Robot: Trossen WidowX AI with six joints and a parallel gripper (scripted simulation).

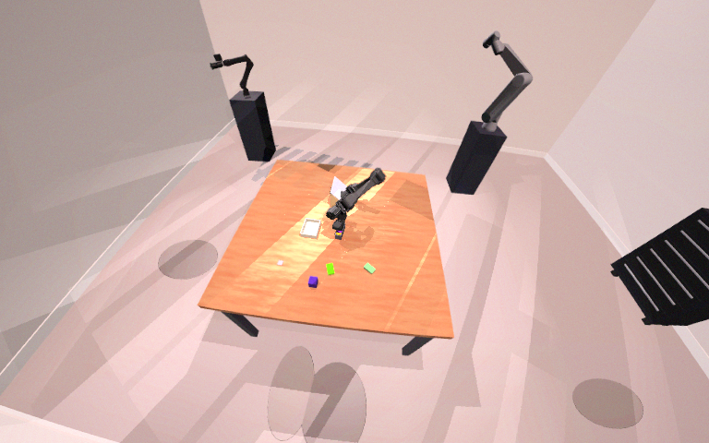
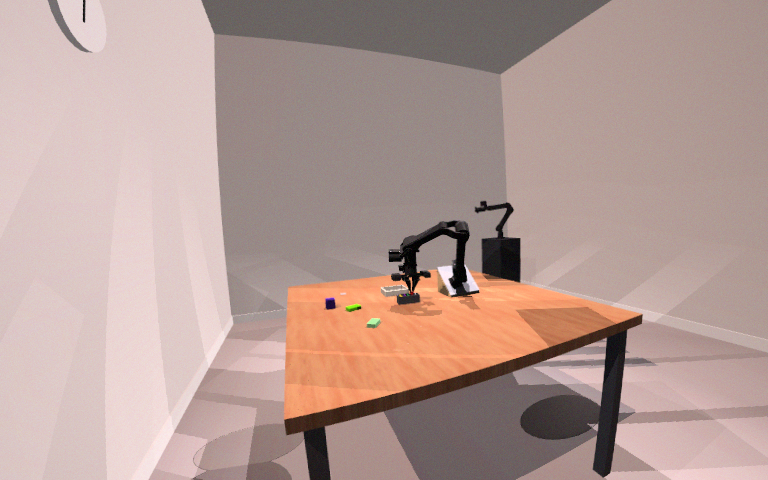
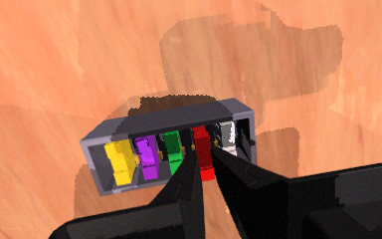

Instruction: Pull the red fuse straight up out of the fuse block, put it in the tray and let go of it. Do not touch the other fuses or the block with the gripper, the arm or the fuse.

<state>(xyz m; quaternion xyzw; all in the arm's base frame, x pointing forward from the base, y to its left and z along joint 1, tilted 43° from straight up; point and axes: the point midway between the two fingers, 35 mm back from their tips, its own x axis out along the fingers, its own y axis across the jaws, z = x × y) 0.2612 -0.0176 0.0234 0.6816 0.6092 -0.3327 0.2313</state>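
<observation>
The white fuse lies 2 cm behind my gripper tip and 2 cm below it. Also, from my gripper tip: purple fuse: 4 cm ahead, 1 cm to the right, 2 cm below; then red fuse: 1 cm below; then green fuse: 2 cm ahead, 2 cm below.
</observation>
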